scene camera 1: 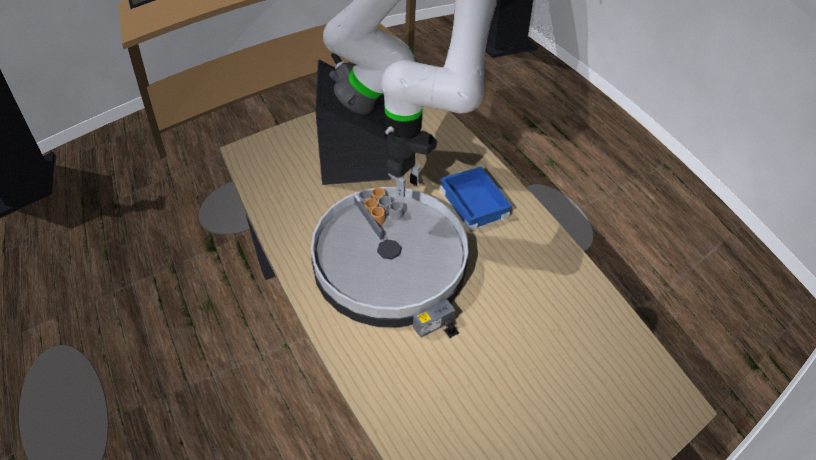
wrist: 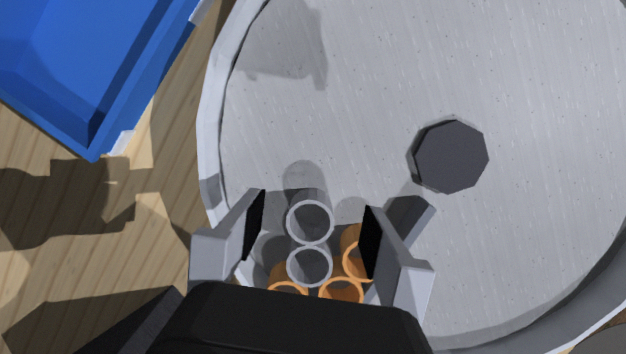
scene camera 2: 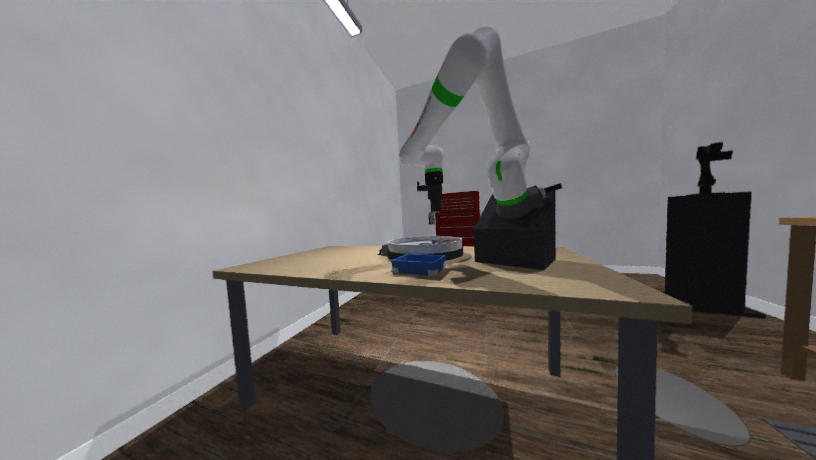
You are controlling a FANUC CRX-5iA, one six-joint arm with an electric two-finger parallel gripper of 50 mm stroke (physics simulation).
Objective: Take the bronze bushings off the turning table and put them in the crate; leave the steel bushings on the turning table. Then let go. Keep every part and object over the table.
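Seen in the pictures: gripper, fingertip midpoint: (scene camera 1: pixel 407 189) (wrist: pixel 312 217) (scene camera 2: pixel 431 224); arm's base, origin of the base link: (scene camera 1: pixel 352 97) (scene camera 2: pixel 514 208).
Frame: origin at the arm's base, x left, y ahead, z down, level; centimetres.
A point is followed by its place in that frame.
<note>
Three bronze bushings (scene camera 1: pixel 378 215) @(x -7.5, y 34.0, z 17.8 cm) (wrist: pixel 352 244) @(x -6.5, y 35.9, z 14.7 cm) stand upright, clustered with three steel bushings (scene camera 1: pixel 396 210) @(x -3.4, y 37.1, z 14.7 cm) (wrist: pixel 310 222), near the far rim of the turning table (scene camera 1: pixel 422 268) @(x -5.2, y 55.5, z 18.4 cm) (scene camera 2: pixel 425 248) @(x 9.6, y 39.3, z 17.1 cm) (wrist: pixel 350 100) @(x -0.3, y 45.3, z 18.4 cm). In the wrist view, two bronze bushings are partly cut off by the gripper body, and the third steel bushing is hidden. My gripper (scene camera 1: pixel 408 185) @(x -1.1, y 38.7, z 6.0 cm) (scene camera 2: pixel 432 219) @(x -1.1, y 38.7, z 6.0 cm) (wrist: pixel 312 217) @(x -1.1, y 38.7, z 6.0 cm) is open and empty, above the cluster. In the wrist view, two steel bushings appear between its fingers, and a bronze one is partly behind the right finger. The blue crate (scene camera 1: pixel 489 218) @(x 22.9, y 46.7, z 21.5 cm) (scene camera 2: pixel 418 266) @(x 30.7, y 35.5, z 20.6 cm) (wrist: pixel 135 107) @(x 16.7, y 33.8, z 21.7 cm) stands beside the turning table; no bushing shows in it.
A grey guide bar (scene camera 1: pixel 370 218) @(x -10.8, y 35.8, z 15.5 cm) (wrist: pixel 419 221) @(x -10.2, y 40.3, z 15.3 cm) lies beside the cluster, pointing towards the dark hub (scene camera 1: pixel 389 249) @(x -10.3, y 46.4, z 17.7 cm) (wrist: pixel 450 157) @(x -10.1, y 46.1, z 17.7 cm). The turning table has a raised rim. A grey drive box (scene camera 1: pixel 434 318) @(x -10.3, y 70.9, z 18.0 cm) sits at its near edge. The black arm pedestal (scene camera 1: pixel 351 148) @(x -6.2, y 12.8, z 9.2 cm) (scene camera 2: pixel 514 245) @(x 11.3, y 1.1, z 15.1 cm) stands behind.
</note>
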